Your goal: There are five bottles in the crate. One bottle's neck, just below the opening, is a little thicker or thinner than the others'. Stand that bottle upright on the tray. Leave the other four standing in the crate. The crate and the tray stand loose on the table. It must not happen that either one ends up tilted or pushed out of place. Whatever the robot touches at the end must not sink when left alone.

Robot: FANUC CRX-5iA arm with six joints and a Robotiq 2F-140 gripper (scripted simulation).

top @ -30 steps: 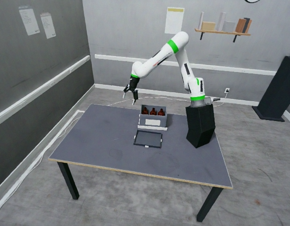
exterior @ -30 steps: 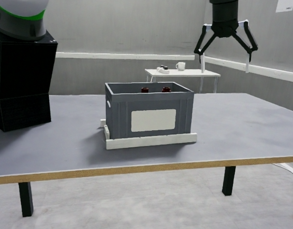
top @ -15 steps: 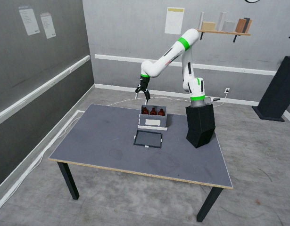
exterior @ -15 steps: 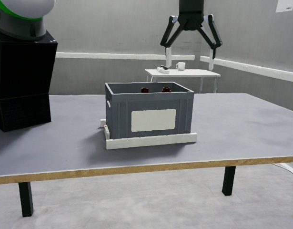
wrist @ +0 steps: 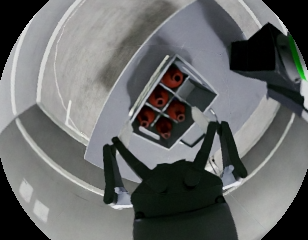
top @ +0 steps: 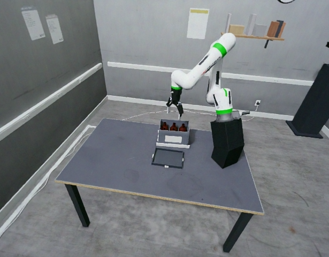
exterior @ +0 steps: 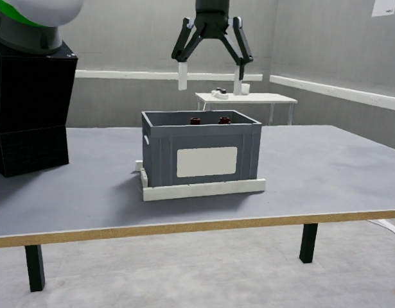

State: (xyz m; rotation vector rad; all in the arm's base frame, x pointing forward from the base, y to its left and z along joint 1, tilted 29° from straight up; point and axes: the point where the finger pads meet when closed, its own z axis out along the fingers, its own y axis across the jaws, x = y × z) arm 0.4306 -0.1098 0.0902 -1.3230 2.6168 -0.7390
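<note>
Now: the grey crate 17 cm below my hand, 4 cm to the left of it and 1 cm behind it. From my hand the other things lie so: dark tray (30 cm to the left, 24 cm below).
</note>
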